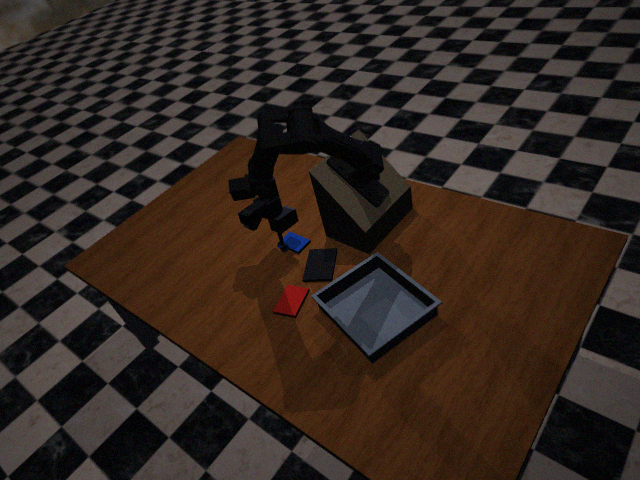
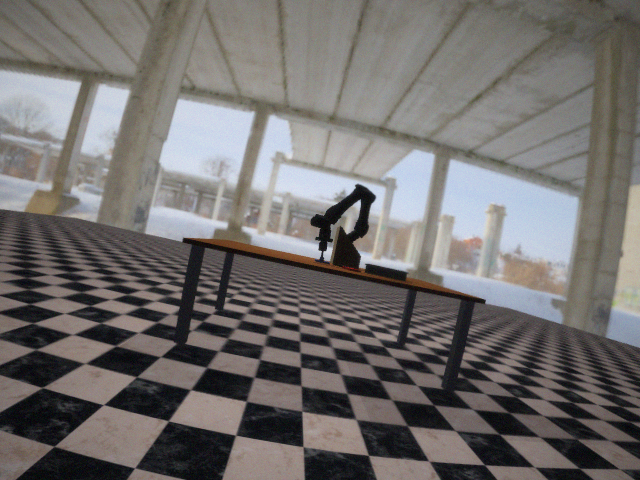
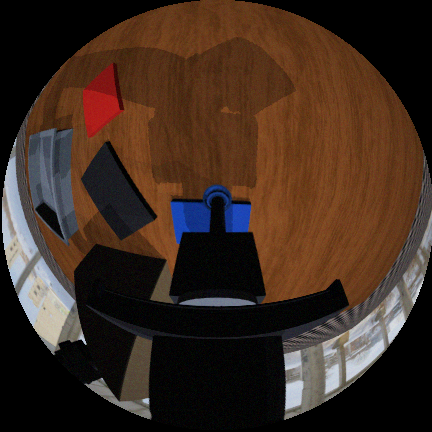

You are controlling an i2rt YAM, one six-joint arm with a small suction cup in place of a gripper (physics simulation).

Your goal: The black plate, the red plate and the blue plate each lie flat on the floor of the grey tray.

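Frame: origin at the arm's base, x ahead, y left, z up, level; metres.
Seen in the pictures: hand, its tool point: (image 1: 284,250) (image 2: 321,262) (image 3: 217,190); arm's base, origin of its link: (image 1: 357,178) (image 2: 347,239) (image 3: 118,352).
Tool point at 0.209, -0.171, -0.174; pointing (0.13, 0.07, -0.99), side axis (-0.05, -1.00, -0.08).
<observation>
Offsets run from my tool point to a thing's top centre, as dx, dy, dz. Level surfaces: height alone.
The blue plate {-0.039, +0.010, +0.010} (image 1: 298,240) (image 3: 191,217) lies on the wooden table, left of the arm's base. My suction cup (image 1: 281,244) (image 3: 217,197) (image 2: 321,258) sits down on the plate's outer edge and is in contact with it. The black plate {+0.005, +0.145, +0.009} (image 1: 320,264) (image 3: 114,189) lies flat on the table between the blue plate and the grey tray {+0.077, +0.376, +0.050} (image 1: 408,277) (image 3: 52,169) (image 2: 385,270). The red plate {+0.153, +0.150, +0.010} (image 1: 291,299) (image 3: 98,104) lies flat on the table just left of the tray. The tray holds nothing.
The arm's wedge-shaped base block (image 1: 351,211) (image 3: 116,273) stands close behind the plates and the tray. The wooden table {dz +0.000} (image 1: 465,335) (image 2: 248,250) stretches to the right and front, over a chequered floor.
</observation>
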